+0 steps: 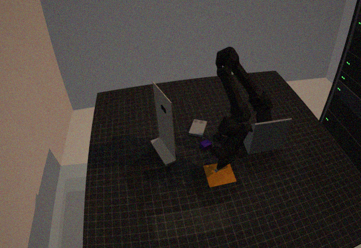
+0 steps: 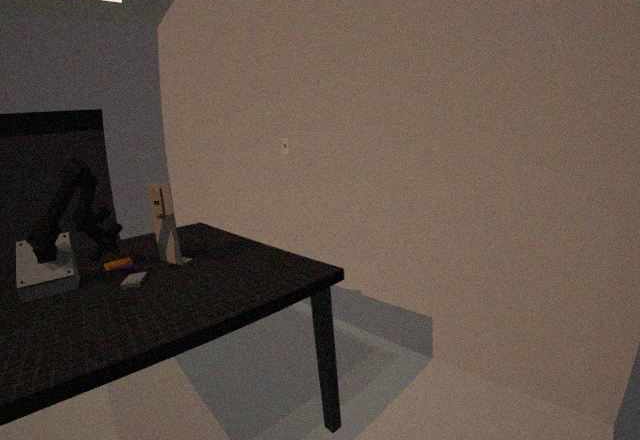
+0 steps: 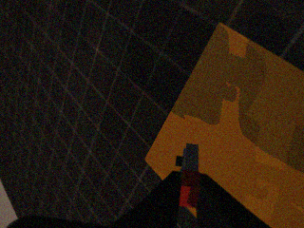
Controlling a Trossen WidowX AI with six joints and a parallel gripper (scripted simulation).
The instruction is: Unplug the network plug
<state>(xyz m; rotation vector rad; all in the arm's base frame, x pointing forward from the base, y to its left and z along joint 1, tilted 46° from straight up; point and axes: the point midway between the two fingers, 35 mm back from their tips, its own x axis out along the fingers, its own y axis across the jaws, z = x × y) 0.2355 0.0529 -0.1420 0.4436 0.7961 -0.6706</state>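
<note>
Right now my gripper tip is 40 mm above the orange marked square and 10 mm past it. Round my gripper tip: upright panel: 200 mm ahead, 170 mm to the right, 110 mm above; network plug: 10 mm ahead.
</note>
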